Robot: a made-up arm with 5 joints.
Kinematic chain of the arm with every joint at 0, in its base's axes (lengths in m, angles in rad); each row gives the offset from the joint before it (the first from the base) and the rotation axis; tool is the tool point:
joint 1: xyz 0 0 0.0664 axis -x
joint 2: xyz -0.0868 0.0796 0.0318 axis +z
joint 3: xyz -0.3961 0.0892 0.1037 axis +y
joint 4: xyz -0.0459 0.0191 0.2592 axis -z
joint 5: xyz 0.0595 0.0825 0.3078 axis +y
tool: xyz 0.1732 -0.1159 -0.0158
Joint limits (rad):
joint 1: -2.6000..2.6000
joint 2: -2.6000..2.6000
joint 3: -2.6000..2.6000
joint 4: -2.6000..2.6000
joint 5: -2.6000..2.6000
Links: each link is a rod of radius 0.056 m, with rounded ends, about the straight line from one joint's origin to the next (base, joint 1, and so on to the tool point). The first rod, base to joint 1, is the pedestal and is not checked.
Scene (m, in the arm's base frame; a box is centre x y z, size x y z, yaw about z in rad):
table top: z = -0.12
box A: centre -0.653 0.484 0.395 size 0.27 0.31 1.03 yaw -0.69
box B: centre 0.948 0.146 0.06 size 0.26 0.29 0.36 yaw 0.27
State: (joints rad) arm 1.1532 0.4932 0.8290 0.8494 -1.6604
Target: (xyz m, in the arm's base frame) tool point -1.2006 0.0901 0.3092
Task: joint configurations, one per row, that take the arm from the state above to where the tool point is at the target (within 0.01 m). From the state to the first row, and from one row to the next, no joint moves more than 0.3 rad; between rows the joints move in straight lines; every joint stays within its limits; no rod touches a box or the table.
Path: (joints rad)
1: 0.9025 0.6395 0.6144 0.9733 -1.7919
2: 0.6517 0.7858 0.3998 1.0972 -1.9234
3: 0.4010 0.9320 0.1852 1.2211 -2.0550
4: 0.1502 1.0783 -0.0294 1.3450 -2.1865
5: 0.2801 0.9102 -0.2934 1.2673 -2.1336
6: 0.4101 0.7422 -0.5574 1.1897 -2.0807
7: 0.5400 0.5741 -0.8214 1.1120 -2.0278
8: 0.6699 0.4061 -1.0854 1.0343 -1.9749
9: 0.7998 0.2380 -1.3494 0.9566 -1.9221

